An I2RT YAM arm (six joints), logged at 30 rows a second.
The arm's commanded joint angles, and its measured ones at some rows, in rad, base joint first. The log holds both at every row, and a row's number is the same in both.
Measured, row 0:
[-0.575 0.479 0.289 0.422 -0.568 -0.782]
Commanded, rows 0 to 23:
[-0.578 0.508 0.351 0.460 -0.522 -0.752]
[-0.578 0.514 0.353 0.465 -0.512 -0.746]
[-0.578 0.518 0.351 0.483 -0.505 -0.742]
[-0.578 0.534 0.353 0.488 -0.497 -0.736]
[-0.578 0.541 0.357 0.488 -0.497 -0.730]
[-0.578 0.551 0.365 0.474 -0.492 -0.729]
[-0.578 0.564 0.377 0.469 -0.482 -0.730]
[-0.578 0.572 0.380 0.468 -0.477 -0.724]
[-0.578 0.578 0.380 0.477 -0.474 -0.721]
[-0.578 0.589 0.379 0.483 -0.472 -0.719]
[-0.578 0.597 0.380 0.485 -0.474 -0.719]
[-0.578 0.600 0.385 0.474 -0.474 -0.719]
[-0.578 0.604 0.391 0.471 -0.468 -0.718]
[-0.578 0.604 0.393 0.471 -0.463 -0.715]
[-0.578 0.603 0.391 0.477 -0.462 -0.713]
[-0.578 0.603 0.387 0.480 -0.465 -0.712]
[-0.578 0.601 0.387 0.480 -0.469 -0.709]
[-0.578 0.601 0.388 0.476 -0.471 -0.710]
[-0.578 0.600 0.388 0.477 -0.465 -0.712]
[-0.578 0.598 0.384 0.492 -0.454 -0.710]
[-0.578 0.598 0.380 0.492 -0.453 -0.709]
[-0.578 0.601 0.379 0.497 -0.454 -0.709]
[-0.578 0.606 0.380 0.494 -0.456 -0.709]
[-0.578 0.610 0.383 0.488 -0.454 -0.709]
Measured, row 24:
[-0.575 0.607 0.345 0.438 -0.469 -0.726]
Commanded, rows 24 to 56:
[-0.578 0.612 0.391 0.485 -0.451 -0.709]
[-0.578 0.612 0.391 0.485 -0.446 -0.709]
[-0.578 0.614 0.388 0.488 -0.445 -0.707]
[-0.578 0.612 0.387 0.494 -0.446 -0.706]
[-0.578 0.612 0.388 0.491 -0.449 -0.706]
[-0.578 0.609 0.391 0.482 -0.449 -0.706]
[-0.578 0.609 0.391 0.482 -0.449 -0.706]
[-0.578 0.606 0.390 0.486 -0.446 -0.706]
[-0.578 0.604 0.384 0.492 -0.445 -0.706]
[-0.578 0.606 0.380 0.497 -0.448 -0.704]
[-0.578 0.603 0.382 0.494 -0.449 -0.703]
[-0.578 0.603 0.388 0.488 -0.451 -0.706]
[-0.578 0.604 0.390 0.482 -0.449 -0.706]
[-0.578 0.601 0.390 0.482 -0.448 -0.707]
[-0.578 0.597 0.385 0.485 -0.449 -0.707]
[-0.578 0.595 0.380 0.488 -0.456 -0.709]
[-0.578 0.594 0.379 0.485 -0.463 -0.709]
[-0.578 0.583 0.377 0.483 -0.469 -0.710]
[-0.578 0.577 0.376 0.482 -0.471 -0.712]
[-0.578 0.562 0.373 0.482 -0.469 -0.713]
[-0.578 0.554 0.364 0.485 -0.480 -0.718]
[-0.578 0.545 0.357 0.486 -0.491 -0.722]
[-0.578 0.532 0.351 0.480 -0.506 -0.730]
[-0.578 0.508 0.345 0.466 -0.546 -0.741]
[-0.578 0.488 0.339 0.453 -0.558 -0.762]
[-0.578 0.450 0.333 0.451 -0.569 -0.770]
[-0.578 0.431 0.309 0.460 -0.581 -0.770]
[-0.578 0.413 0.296 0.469 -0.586 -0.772]
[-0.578 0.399 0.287 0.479 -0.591 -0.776]
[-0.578 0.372 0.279 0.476 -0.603 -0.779]
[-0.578 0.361 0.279 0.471 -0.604 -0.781]
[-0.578 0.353 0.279 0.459 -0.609 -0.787]
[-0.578 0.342 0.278 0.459 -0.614 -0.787]
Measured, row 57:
[-0.575 0.364 0.289 0.437 -0.577 -0.770]
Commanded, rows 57 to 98:
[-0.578 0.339 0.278 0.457 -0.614 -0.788]
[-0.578 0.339 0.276 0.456 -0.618 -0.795]
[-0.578 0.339 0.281 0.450 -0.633 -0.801]
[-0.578 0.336 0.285 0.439 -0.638 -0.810]
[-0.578 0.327 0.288 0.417 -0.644 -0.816]
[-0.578 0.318 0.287 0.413 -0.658 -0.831]
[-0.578 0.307 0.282 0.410 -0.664 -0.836]
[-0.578 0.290 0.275 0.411 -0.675 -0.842]
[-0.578 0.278 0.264 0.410 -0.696 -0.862]
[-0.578 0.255 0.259 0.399 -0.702 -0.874]
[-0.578 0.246 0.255 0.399 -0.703 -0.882]
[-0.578 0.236 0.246 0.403 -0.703 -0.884]
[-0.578 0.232 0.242 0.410 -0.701 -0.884]
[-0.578 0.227 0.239 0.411 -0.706 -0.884]
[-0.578 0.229 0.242 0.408 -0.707 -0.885]
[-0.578 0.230 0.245 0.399 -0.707 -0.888]
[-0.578 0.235 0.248 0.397 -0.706 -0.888]
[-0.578 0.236 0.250 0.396 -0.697 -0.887]
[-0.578 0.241 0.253 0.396 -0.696 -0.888]
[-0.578 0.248 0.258 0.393 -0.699 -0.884]
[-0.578 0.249 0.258 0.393 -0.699 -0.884]
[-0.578 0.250 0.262 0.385 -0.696 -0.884]
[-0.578 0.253 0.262 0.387 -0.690 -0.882]
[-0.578 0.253 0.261 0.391 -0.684 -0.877]
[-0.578 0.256 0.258 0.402 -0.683 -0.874]
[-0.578 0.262 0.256 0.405 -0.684 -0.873]
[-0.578 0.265 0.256 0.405 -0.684 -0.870]
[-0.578 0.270 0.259 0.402 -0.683 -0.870]
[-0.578 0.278 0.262 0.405 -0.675 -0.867]
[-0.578 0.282 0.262 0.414 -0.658 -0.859]
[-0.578 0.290 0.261 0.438 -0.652 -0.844]
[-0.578 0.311 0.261 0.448 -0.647 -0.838]
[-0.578 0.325 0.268 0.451 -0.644 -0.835]
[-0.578 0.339 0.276 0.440 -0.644 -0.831]
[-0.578 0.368 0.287 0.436 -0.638 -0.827]
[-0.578 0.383 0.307 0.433 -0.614 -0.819]
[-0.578 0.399 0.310 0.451 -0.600 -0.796]
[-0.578 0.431 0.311 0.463 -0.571 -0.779]
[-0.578 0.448 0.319 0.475 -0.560 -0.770]
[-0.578 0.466 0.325 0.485 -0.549 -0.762]
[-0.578 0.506 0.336 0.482 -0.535 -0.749]
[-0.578 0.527 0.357 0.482 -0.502 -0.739]
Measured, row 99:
[-0.575 0.479 0.285 0.418 -0.581 -0.797]
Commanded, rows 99 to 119:
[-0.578 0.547 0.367 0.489 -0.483 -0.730]
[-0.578 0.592 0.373 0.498 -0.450 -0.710]
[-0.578 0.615 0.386 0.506 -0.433 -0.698]
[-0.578 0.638 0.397 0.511 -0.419 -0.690]
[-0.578 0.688 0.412 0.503 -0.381 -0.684]
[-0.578 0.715 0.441 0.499 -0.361 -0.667]
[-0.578 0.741 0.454 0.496 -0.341 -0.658]
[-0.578 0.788 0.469 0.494 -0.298 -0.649]
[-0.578 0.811 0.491 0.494 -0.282 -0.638]
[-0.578 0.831 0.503 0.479 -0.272 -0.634]
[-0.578 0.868 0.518 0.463 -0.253 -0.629]
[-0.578 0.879 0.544 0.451 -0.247 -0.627]
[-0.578 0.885 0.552 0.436 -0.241 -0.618]
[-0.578 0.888 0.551 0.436 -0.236 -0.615]
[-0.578 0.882 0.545 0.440 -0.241 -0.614]
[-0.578 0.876 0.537 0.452 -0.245 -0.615]
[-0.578 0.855 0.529 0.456 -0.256 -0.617]
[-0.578 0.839 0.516 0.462 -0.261 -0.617]
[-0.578 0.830 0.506 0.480 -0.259 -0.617]
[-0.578 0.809 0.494 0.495 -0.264 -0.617]
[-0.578 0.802 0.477 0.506 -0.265 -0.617]
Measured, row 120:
[-0.576 0.849 0.496 0.431 -0.269 -0.636]
